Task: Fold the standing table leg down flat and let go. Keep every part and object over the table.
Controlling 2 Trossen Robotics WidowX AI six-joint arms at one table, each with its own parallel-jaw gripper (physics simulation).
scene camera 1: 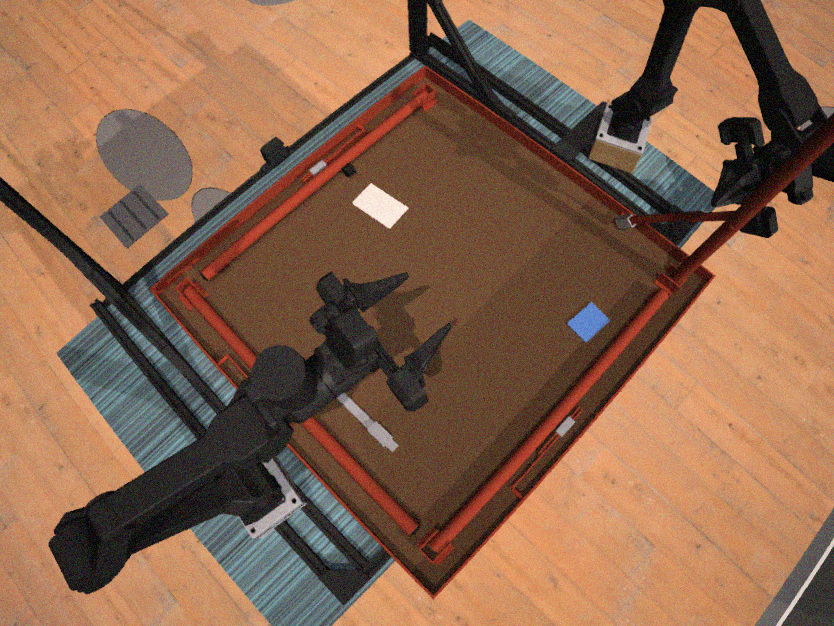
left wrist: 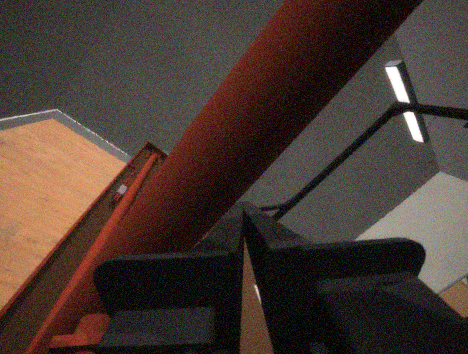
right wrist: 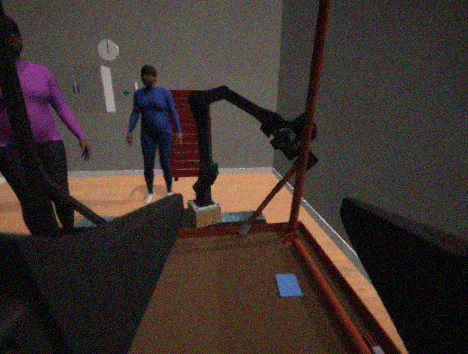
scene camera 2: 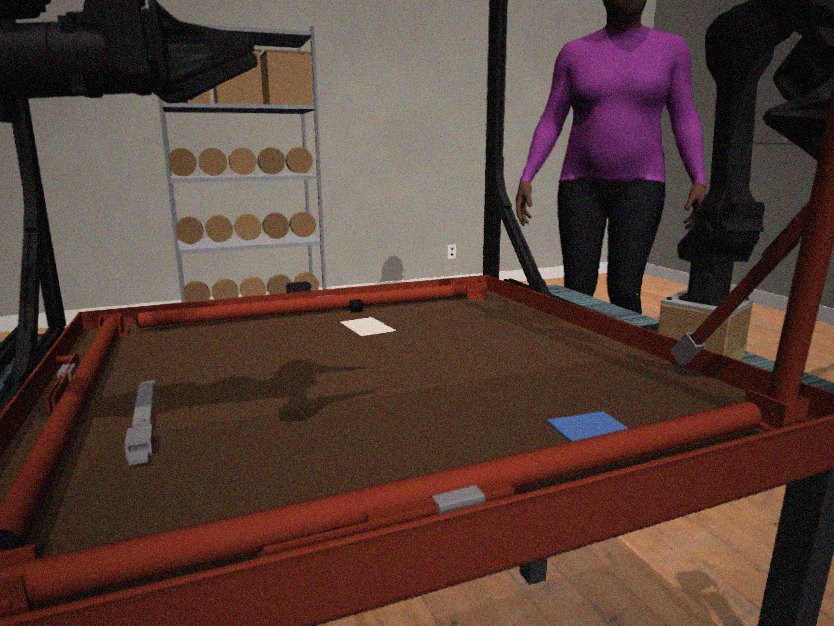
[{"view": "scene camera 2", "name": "my left gripper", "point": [766,116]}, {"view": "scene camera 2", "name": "my right gripper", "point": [255,52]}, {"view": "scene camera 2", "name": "blue square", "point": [572,428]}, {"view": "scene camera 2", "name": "grey bar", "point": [139,442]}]
